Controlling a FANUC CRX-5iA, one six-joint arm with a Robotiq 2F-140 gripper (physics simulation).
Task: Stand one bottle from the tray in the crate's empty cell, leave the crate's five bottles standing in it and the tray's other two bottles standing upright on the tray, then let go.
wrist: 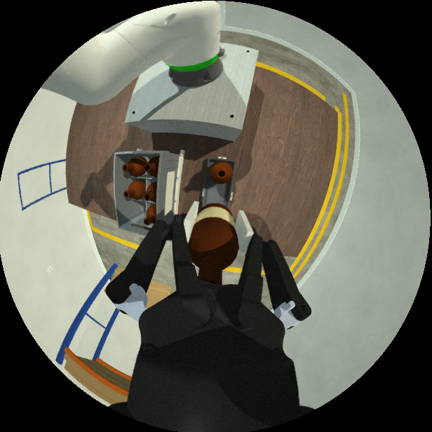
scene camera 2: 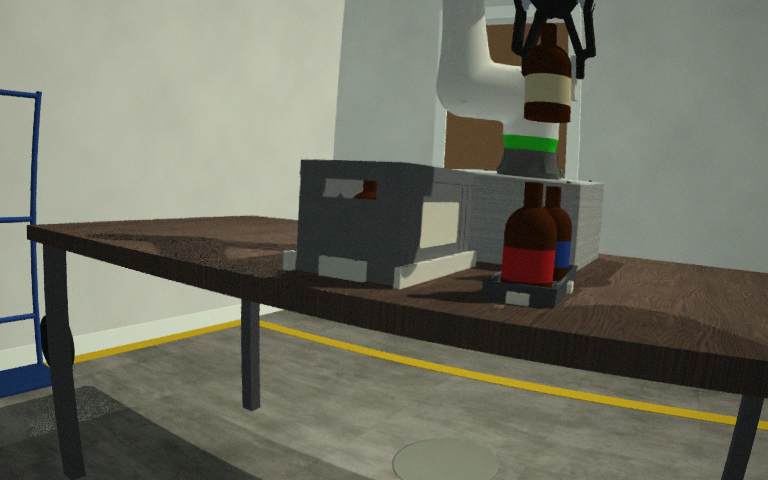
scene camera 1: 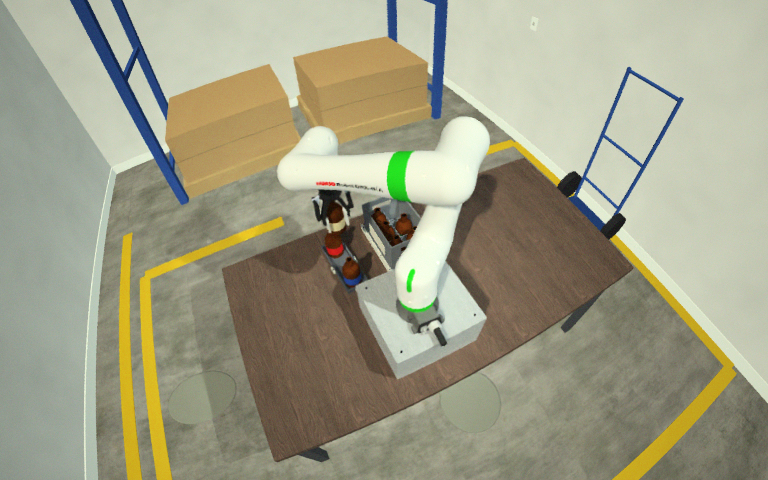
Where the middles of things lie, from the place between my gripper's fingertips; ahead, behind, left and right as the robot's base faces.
Scene:
Now: hand 30 mm short of the cream-labelled bottle [scene camera 2: 547, 98] and 40 mm below it. Round my hand: pale rail [scene camera 2: 416, 273]: 50 mm ahead, 150 mm to the right, 280 mm below; then blue-label bottle [scene camera 2: 562, 220]: 60 mm behind, 10 mm to the right, 220 mm below; then red-label bottle [scene camera 2: 529, 248]: 120 mm ahead, 20 mm to the left, 220 mm below.

